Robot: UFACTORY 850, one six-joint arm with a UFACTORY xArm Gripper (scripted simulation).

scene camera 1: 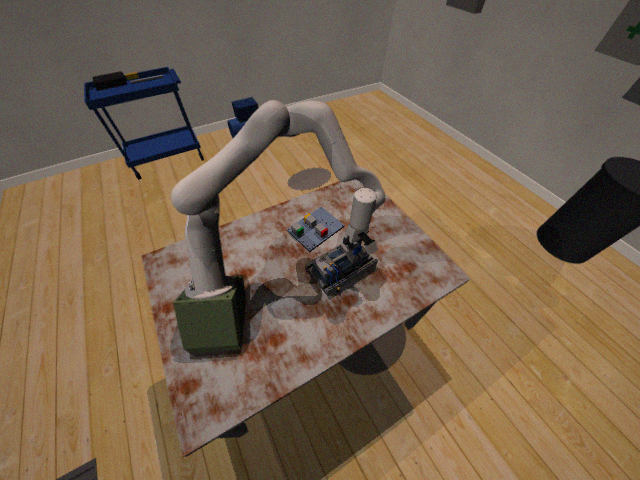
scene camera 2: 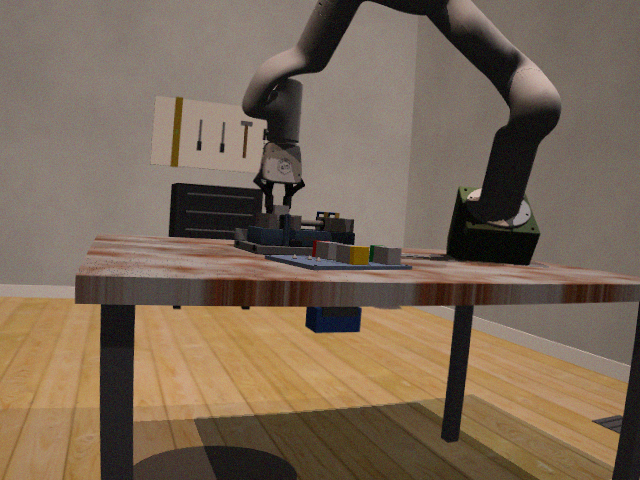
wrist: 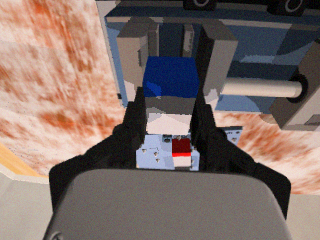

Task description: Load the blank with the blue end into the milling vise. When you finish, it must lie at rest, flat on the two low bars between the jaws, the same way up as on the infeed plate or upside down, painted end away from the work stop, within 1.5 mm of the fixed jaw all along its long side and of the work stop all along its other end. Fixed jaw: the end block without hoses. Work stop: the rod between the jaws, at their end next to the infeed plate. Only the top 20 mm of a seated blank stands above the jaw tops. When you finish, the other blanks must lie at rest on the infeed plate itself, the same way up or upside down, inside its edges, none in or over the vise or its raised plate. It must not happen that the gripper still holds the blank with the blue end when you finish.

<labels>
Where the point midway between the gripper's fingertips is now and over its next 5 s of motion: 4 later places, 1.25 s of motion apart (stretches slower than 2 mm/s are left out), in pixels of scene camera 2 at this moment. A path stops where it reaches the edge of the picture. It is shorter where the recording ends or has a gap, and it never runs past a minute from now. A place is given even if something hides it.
The gripper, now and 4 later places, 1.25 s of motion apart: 277, 211; 277, 208; 277, 205; 278, 203; 278, 200
</labels>
